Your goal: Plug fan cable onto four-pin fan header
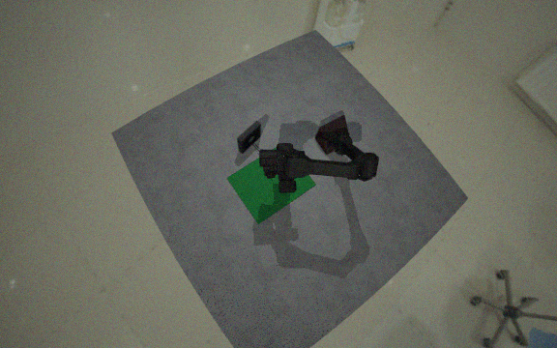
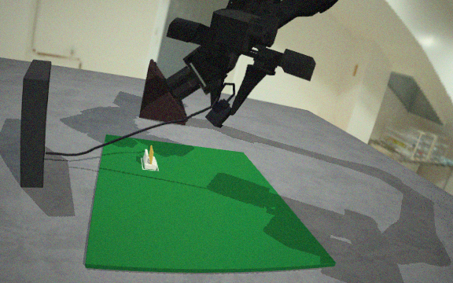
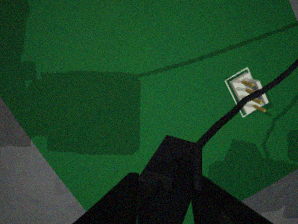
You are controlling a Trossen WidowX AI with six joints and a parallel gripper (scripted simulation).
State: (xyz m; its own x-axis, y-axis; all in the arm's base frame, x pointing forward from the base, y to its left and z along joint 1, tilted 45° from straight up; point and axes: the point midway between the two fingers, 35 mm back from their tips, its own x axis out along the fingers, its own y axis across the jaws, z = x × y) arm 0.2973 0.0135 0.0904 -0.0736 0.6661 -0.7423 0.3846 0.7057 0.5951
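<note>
My gripper tip is now 4 cm short of the green board, 2 cm to the left of it and 11 cm above it. From my gripper tip the other things lie so: dark fan cable plug (1 cm behind, 1 cm below); white four-pin header (1 cm behind, 8 cm to the right, 10 cm below); black fan (4 cm ahead, 21 cm to the right, 4 cm below).
</note>
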